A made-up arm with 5 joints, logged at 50 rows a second.
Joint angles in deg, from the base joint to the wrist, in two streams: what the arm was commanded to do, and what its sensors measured. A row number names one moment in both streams.
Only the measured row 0 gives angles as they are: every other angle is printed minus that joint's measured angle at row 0.
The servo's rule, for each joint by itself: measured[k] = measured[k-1] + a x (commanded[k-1-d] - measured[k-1]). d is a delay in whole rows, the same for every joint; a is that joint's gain. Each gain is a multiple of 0.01, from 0.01 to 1. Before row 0 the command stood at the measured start. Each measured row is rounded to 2 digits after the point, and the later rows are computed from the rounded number. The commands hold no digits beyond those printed.
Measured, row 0:
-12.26, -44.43, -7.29, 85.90, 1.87
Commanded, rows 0 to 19:
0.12, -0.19, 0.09, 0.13, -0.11
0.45, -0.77, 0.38, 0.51, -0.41
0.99, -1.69, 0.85, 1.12, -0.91
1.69, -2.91, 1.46, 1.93, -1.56
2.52, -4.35, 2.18, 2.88, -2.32
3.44, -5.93, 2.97, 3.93, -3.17
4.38, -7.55, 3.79, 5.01, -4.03
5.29, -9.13, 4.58, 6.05, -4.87
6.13, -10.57, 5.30, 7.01, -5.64
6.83, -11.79, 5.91, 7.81, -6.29
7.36, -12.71, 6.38, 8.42, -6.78
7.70, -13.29, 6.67, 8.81, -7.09
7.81, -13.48, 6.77, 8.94, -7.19
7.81, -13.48, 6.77, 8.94, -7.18
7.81, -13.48, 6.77, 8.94, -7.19
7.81, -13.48, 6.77, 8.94, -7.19
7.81, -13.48, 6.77, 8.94, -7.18
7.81, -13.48, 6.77, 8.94, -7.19
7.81, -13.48, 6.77, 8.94, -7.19
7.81, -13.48, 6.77, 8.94, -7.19
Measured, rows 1 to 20:
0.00, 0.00, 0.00, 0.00, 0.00
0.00, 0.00, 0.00, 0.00, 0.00
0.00, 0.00, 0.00, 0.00, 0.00
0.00, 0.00, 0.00, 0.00, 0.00
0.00, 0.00, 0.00, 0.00, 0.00
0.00, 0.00, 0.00, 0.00, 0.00
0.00, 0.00, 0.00, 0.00, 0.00
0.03, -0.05, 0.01, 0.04, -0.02
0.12, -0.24, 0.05, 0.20, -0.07
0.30, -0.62, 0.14, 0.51, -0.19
0.59, -1.22, 0.29, 0.99, -0.38
1.00, -2.03, 0.50, 1.63, -0.65
1.51, -3.04, 0.77, 2.41, -1.00
2.11, -4.21, 1.10, 3.29, -1.42
2.78, -5.49, 1.48, 4.23, -1.90
3.48, -6.81, 1.90, 5.18, -2.42
4.18, -8.10, 2.34, 6.07, -2.96
4.85, -9.30, 2.78, 6.87, -3.49
5.45, -10.34, 3.21, 7.53, -3.99
5.95, -11.16, 3.60, 8.01, -4.44
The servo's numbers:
d 7
a 0.21 0.26 0.11 0.34 0.14

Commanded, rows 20 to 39:
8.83, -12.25, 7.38, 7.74, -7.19
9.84, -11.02, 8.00, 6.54, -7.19
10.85, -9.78, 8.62, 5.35, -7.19
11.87, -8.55, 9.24, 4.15, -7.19
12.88, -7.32, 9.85, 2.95, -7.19
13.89, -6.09, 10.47, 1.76, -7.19
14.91, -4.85, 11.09, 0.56, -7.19
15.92, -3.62, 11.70, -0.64, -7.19
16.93, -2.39, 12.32, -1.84, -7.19
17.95, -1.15, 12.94, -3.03, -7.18
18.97, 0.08, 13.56, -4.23, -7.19
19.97, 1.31, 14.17, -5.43, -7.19
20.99, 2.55, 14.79, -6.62, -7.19
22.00, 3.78, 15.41, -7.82, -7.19
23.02, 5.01, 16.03, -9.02, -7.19
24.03, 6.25, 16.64, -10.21, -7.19
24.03, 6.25, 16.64, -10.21, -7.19
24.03, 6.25, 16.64, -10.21, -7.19
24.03, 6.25, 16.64, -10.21, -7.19
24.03, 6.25, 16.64, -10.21, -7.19
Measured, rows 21 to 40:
6.34, -11.76, 3.95, 8.33, -4.82
6.65, -12.21, 4.26, 8.54, -5.15
6.89, -12.54, 4.54, 8.68, -5.44
7.08, -12.78, 4.79, 8.77, -5.68
7.23, -12.96, 5.01, 8.83, -5.89
7.35, -13.10, 5.20, 8.87, -6.07
7.45, -13.20, 5.37, 8.89, -6.23
7.74, -12.95, 5.59, 8.50, -6.36
8.18, -12.45, 5.86, 7.83, -6.48
8.74, -11.76, 6.16, 6.99, -6.58
9.40, -10.93, 6.50, 6.02, -6.67
10.13, -9.99, 6.87, 4.98, -6.74
10.92, -8.98, 7.27, 3.89, -6.80
11.76, -7.91, 7.69, 2.76, -6.85
12.63, -6.79, 8.13, 1.60, -6.90
13.53, -5.65, 8.59, 0.43, -6.94
14.46, -4.48, 9.07, -0.75, -6.97
15.41, -3.29, 9.56, -1.93, -7.00
16.37, -2.09, 10.07, -3.12, -7.03
17.34, -0.88, 10.59, -4.31, -7.05

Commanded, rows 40 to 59:
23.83, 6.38, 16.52, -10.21, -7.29
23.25, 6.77, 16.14, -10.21, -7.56
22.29, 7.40, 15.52, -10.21, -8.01
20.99, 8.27, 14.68, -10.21, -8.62
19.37, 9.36, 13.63, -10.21, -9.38
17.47, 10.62, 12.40, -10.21, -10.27
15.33, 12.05, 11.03, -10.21, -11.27
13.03, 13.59, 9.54, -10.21, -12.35
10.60, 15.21, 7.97, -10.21, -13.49
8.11, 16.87, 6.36, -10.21, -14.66
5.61, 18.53, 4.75, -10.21, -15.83
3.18, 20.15, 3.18, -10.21, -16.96
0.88, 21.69, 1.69, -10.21, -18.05
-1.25, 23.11, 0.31, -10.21, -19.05
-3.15, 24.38, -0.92, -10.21, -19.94
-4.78, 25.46, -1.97, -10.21, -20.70
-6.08, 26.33, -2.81, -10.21, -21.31
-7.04, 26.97, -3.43, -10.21, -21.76
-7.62, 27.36, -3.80, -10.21, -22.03
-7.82, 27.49, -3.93, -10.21, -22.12
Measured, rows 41 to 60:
18.32, 0.33, 11.12, -5.50, -7.07
19.31, 1.55, 11.66, -6.70, -7.09
20.30, 2.77, 12.21, -7.89, -7.10
21.08, 3.67, 12.70, -8.68, -7.11
21.70, 4.34, 13.13, -9.20, -7.12
22.19, 4.84, 13.52, -9.54, -7.13
22.58, 5.21, 13.86, -9.77, -7.14
22.84, 5.51, 14.15, -9.92, -7.16
22.93, 5.84, 14.37, -10.02, -7.22
22.80, 6.25, 14.50, -10.08, -7.33
22.42, 6.78, 14.52, -10.12, -7.51
21.78, 7.45, 14.42, -10.15, -7.77
20.87, 8.27, 14.20, -10.17, -8.12
19.71, 9.25, 13.85, -10.18, -8.56
18.31, 10.38, 13.38, -10.19, -9.09
16.69, 11.64, 12.78, -10.20, -9.71
14.89, 13.00, 12.07, -10.20, -10.40
12.94, 14.44, 11.26, -10.20, -11.16
10.89, 15.92, 10.37, -10.20, -11.97
8.79, 17.42, 9.42, -10.20, -12.82

